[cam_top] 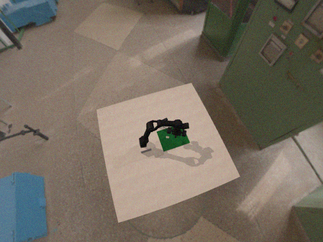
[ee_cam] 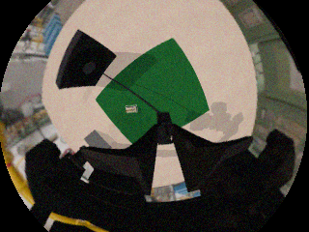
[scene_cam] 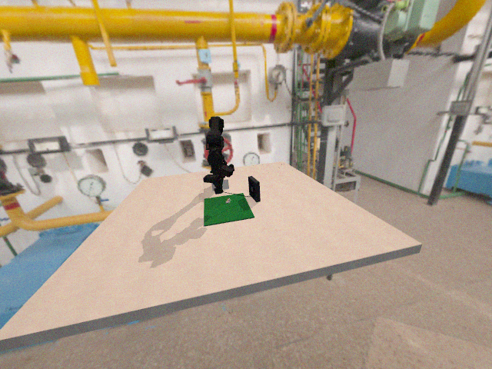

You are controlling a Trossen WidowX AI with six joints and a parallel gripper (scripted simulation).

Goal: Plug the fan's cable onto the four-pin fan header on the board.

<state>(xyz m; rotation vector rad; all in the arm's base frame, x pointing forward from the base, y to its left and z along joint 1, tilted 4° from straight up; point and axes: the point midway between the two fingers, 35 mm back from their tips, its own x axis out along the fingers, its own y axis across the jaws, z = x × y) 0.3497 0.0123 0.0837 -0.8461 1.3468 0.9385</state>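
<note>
The green board lies 13 cm below my gripper tip, 2 cm to the left of it and 2 cm behind it. From my gripper tip the other things lie so: dark plug: 1 cm to the right, 1 cm below; then black fan: 18 cm to the left, 10 cm behind, 6 cm below.
</note>
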